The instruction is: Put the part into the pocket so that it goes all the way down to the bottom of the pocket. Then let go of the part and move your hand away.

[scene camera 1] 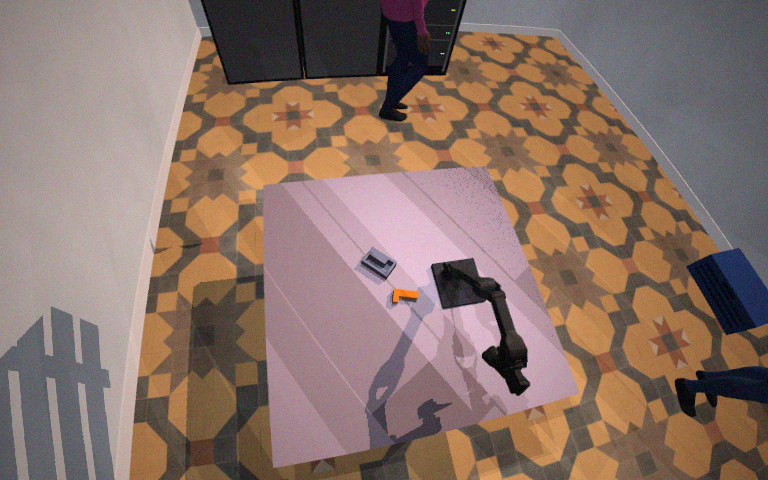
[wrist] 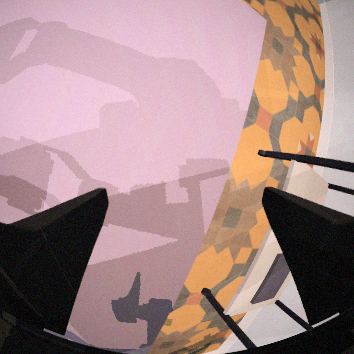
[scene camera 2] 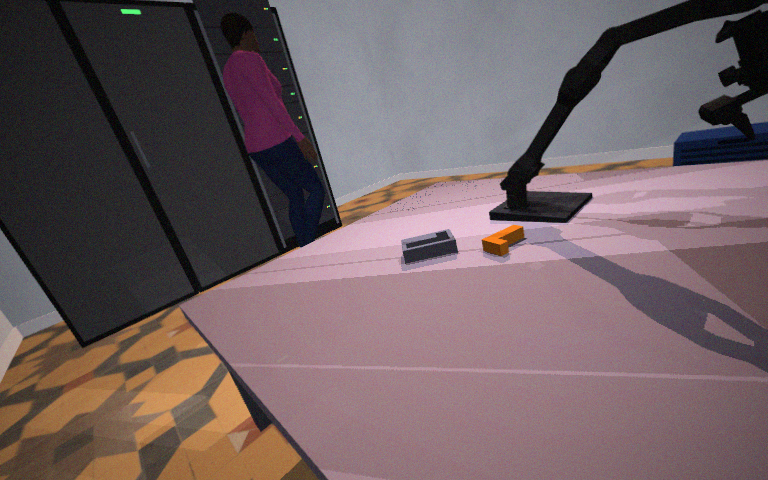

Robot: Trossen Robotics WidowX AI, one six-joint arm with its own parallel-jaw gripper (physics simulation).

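The orange L-shaped part lies flat on the table, outside the pocket, between the grey block and the arm's base. The grey block stands a little apart from the part, with its pocket opening upward; the pocket looks empty. My gripper is open and empty, raised high above the table near its front right edge, far from part and block. It shows partly at the right edge of scene camera 2. Part and block do not show in the wrist view.
The arm's dark base plate stands right of the part on the pink table. The arm's shadows fall across the table. Dark cabinets, a blue box and people stand beyond the table.
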